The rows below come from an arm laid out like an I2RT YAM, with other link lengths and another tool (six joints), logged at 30 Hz.
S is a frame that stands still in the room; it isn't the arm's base.
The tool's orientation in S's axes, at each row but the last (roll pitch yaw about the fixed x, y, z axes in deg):
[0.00, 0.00, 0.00]
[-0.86, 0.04, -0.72]
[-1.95, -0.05, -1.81]
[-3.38, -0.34, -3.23]
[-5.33, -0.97, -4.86]
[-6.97, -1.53, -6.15]
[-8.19, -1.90, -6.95]
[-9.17, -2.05, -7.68]
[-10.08, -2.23, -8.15]
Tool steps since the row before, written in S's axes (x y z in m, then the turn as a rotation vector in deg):
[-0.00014, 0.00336, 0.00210, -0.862, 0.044, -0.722]
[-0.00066, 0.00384, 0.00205, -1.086, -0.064, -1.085]
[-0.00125, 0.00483, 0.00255, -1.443, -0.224, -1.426]
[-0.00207, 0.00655, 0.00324, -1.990, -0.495, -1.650]
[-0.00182, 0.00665, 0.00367, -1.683, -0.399, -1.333]
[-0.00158, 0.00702, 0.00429, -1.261, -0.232, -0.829]
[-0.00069, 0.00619, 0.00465, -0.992, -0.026, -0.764]
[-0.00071, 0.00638, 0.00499, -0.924, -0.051, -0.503]
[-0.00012, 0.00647, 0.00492, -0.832, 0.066, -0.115]
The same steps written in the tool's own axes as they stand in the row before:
[-0.00014, 0.00336, 0.00210, -0.862, 0.044, -0.722]
[-0.00071, 0.00380, 0.00211, -1.084, -0.061, -1.087]
[-0.00140, 0.00470, 0.00271, -1.436, -0.221, -1.433]
[-0.00242, 0.00622, 0.00363, -1.969, -0.509, -1.671]
[-0.00231, 0.00610, 0.00429, -1.665, -0.417, -1.350]
[-0.00221, 0.00623, 0.00514, -1.251, -0.266, -0.834]
[-0.00128, 0.00533, 0.00551, -1.006, -0.040, -0.744]
[-0.00138, 0.00534, 0.00597, -0.926, -0.097, -0.492]
[-0.00084, 0.00542, 0.00600, -0.837, -0.037, -0.090]

